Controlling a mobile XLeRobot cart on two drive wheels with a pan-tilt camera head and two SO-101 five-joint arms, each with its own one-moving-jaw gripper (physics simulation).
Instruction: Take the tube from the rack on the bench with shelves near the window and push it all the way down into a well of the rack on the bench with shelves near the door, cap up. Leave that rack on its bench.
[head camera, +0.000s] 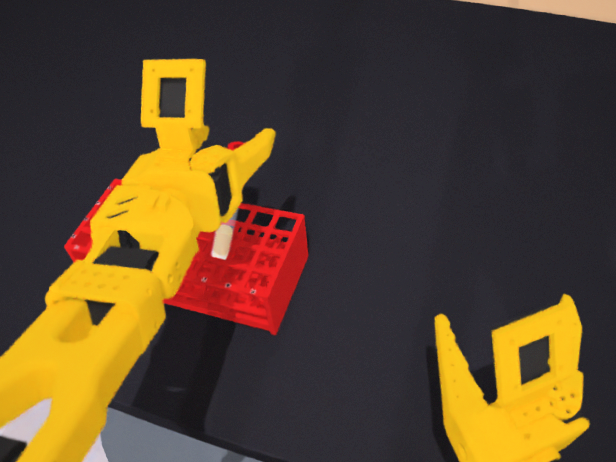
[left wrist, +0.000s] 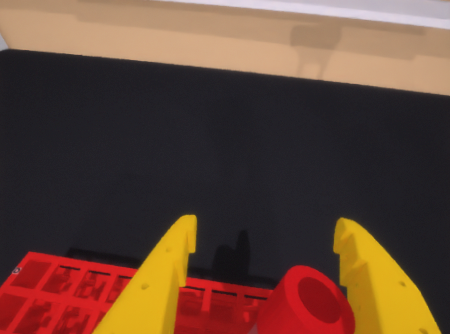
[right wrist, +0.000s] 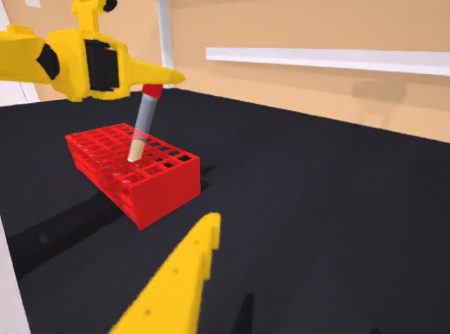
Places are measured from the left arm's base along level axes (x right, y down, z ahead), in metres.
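Where they show: left hand, tool point: (head camera: 207, 131) (left wrist: 195, 228) (right wrist: 150, 75); right hand, tool point: (head camera: 445, 320) (right wrist: 219, 226).
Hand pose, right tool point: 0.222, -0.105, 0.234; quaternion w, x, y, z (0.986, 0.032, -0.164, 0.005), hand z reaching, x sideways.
Each offset is from my right tool point to the top centre of the thing, as dx, dy, dz. "spot": to the spot under its first point. Level surfaces: height alone.
The red rack {-0.200, +0.060, +0.139} (head camera: 292, 277) (left wrist: 42, 258) (right wrist: 165, 195) stands on the black bench, partly under my left arm in the head view. The clear tube {-0.149, -0.034, +0.124} (head camera: 222, 242) (right wrist: 145, 117), red-capped with a tan lower end, leans over the rack, cap up. I cannot tell if its lower end rests on the rack. My left gripper (left wrist: 266, 220) is open above the rack. The red cap {spot: -0.132, -0.031, +0.135} (left wrist: 320, 300) shows between its jaws, close to the right one, not gripped. My right gripper (head camera: 502, 307) is open and empty, right of the rack; one jaw shows in its wrist view.
The black bench top {dy +0.118} (head camera: 380, 150) (left wrist: 150, 150) (right wrist: 325, 225) extends around the rack. A tan wall (left wrist: 175, 45) (right wrist: 300, 95) stands behind it, with a white rail (right wrist: 325, 60). The bench's front edge runs below the rack in the head view.
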